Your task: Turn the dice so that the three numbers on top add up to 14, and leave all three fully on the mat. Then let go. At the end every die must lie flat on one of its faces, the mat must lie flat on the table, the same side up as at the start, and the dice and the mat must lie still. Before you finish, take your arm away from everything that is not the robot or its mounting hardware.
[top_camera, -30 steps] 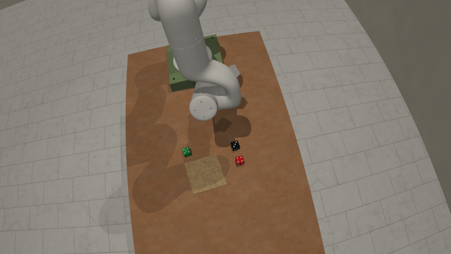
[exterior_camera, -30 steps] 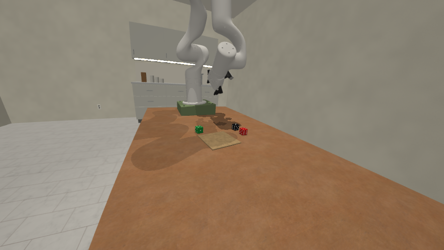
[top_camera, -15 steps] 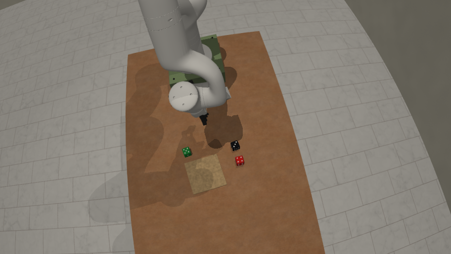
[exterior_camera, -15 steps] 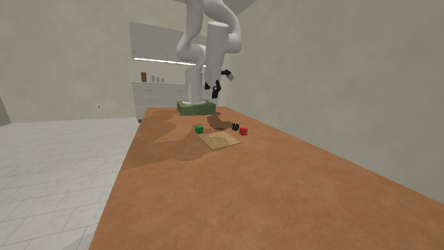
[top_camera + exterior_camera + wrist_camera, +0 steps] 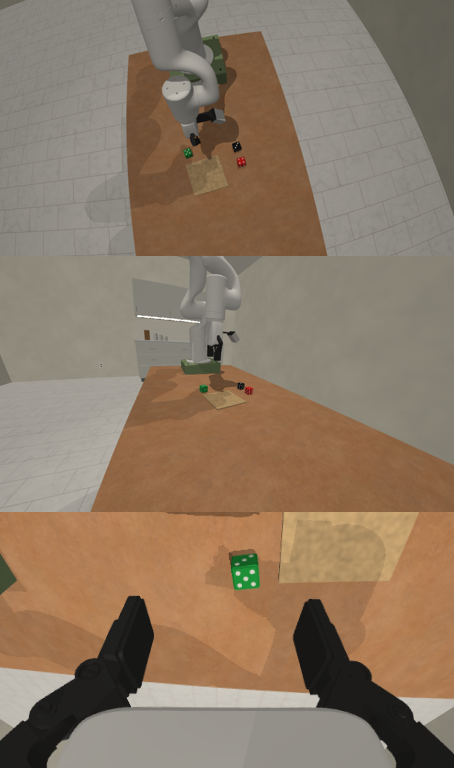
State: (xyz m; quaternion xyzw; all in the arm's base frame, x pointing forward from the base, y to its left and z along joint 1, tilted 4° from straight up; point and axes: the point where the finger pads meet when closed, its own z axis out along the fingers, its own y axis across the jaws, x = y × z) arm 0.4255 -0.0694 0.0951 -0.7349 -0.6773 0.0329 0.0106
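The black die lies 40 mm ahead of my hand, 150 mm to the left of it and 150 mm below it. From my hand the other things lie so: green die 10 mm ahead, 50 mm to the right, 150 mm below; then tan square mat 120 mm ahead, 160 mm below; then red die 110 mm ahead, 150 mm to the left, 150 mm below.
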